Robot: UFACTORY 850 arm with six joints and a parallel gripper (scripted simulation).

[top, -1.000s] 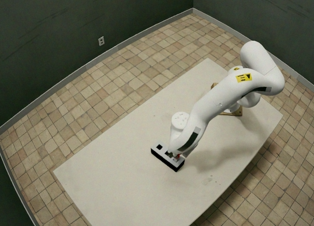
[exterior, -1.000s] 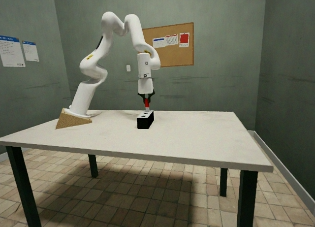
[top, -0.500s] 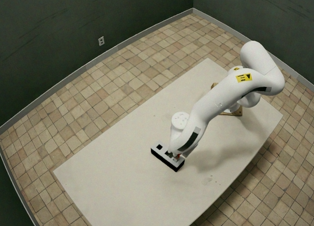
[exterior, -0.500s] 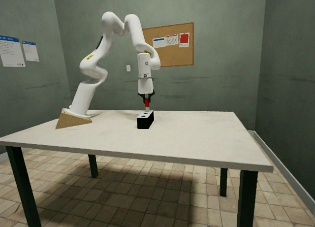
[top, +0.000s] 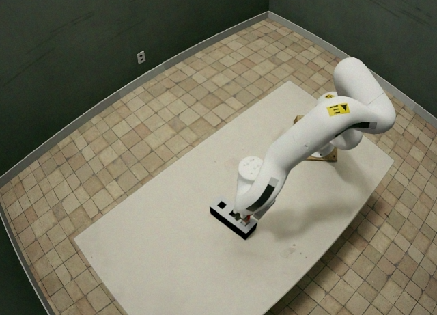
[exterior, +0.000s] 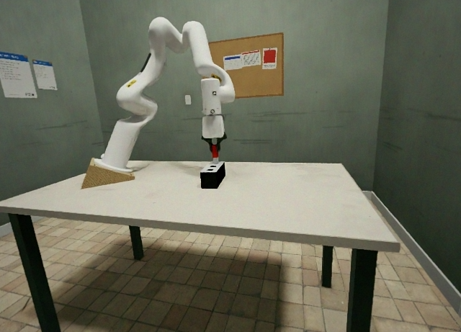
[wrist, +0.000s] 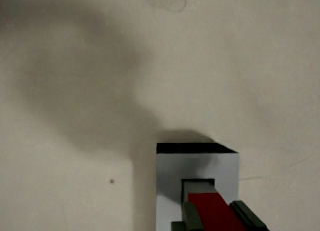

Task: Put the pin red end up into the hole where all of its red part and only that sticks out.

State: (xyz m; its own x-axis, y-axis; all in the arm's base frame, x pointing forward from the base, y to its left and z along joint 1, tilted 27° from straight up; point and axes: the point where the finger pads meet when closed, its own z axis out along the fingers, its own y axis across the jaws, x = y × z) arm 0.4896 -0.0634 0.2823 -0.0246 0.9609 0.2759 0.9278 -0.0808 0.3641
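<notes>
The pin is 1 cm below my hand. From my hand the other things lie so: black block 11 cm below, 6 cm to the right.
</notes>
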